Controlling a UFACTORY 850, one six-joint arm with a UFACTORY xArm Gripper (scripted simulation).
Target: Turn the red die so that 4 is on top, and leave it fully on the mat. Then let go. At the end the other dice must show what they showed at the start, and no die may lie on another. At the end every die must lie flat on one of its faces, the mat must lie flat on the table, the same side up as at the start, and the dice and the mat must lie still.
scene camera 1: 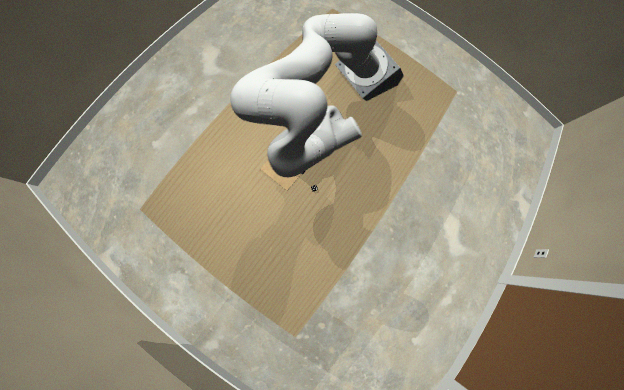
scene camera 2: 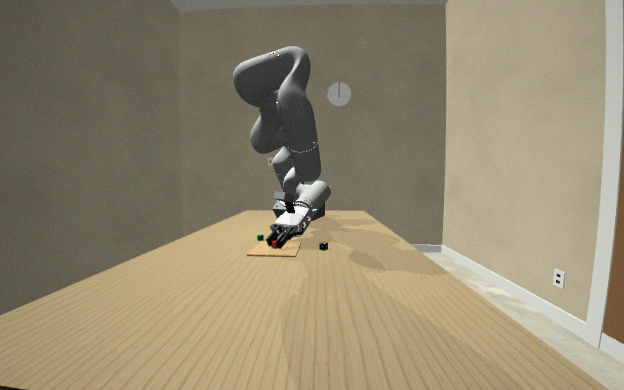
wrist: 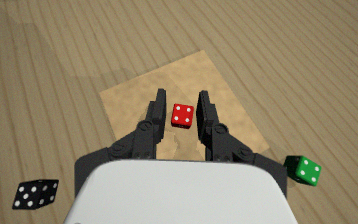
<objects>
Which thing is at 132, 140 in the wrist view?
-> My gripper.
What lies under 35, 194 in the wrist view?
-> A black die.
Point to a green die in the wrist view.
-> At 302, 170
</objects>
